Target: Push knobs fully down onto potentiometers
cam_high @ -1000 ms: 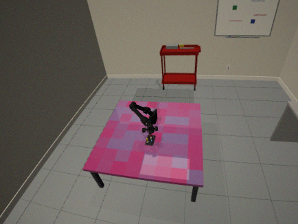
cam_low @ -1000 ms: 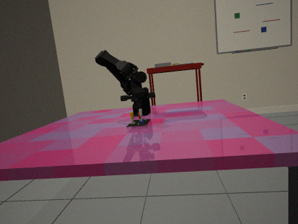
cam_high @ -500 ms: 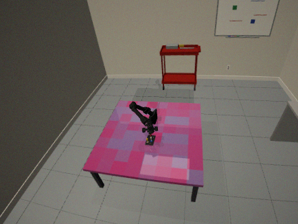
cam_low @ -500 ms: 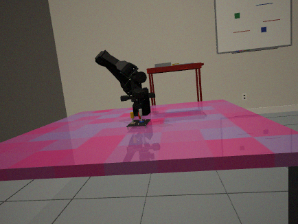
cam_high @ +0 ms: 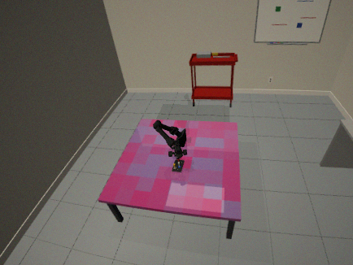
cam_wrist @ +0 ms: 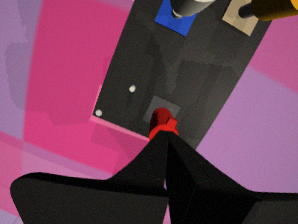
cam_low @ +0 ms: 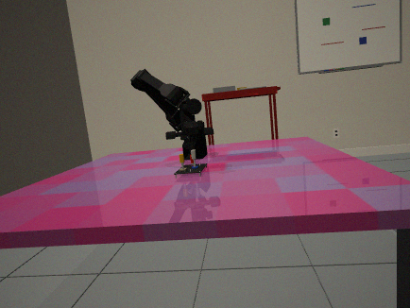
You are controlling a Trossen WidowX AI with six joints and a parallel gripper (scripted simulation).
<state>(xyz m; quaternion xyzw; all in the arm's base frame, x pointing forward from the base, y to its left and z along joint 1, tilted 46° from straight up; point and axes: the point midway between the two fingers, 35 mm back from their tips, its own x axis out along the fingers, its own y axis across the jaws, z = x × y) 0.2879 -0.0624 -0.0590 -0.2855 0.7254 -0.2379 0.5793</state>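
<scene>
Right now my gripper tip is 10 mm above the red knob.
</scene>
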